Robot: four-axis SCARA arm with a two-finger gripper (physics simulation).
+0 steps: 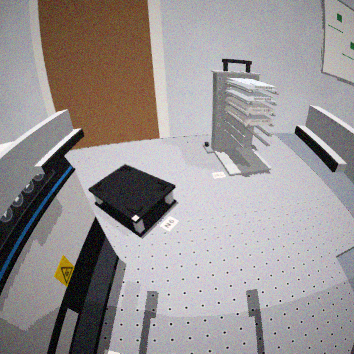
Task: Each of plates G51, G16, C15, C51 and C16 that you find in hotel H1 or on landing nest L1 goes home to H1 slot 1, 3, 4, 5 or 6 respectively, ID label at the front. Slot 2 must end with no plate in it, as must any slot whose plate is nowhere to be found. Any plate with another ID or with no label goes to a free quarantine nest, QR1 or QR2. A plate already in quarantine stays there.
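Places are measured from the arm's base along level axes (x ahead, y left, z up), in millimetres.
Where they show: gripper, fingertip midpoint: (188, 111).
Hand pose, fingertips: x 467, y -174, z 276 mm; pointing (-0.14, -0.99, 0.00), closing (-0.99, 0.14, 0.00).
Things, the pixels of their centre, and the offset from my fingertips. "spot": a spot on its surface instead. Level surfaces: height alone.
- Hotel H1, body centre: (240, 111) dx -205, dy -376, dz -116 mm
- N6 card, body centre: (168, 223) dx +23, dy -137, dz -263 mm
- small card, body centre: (218, 174) dx -119, dy -283, dz -263 mm
- yellow warning sign, surface spot: (65, 271) spot: dx +133, dy +31, dz -133 mm
- perforated table, its level: dz -263 mm
Hotel H1 (218, 112) stands upright at the back, right of centre, its shelves reaching out to the right. Several pale plates (252, 85) (252, 97) (251, 107) (250, 119) lie one above another in its upper slots, with labels on their visible edges; the IDs are too blurred to read. The lower shelves show bare, with no plate on them. My gripper (188, 111) is open, its wide-set dark pads at the left and right sides and nothing between them. It is well in front of the hotel. Landing nest L1 and quarantine nests QR1 and QR2 do not show.
A black, box-like unit on short posts (132, 190) stands left of centre, beside the N6 card (169, 223). A small card (219, 175) lies before the hotel. A large device with a blue stripe and a yellow warning sign (65, 271) fills the lower left. The perforated table (225, 250) extends forward.
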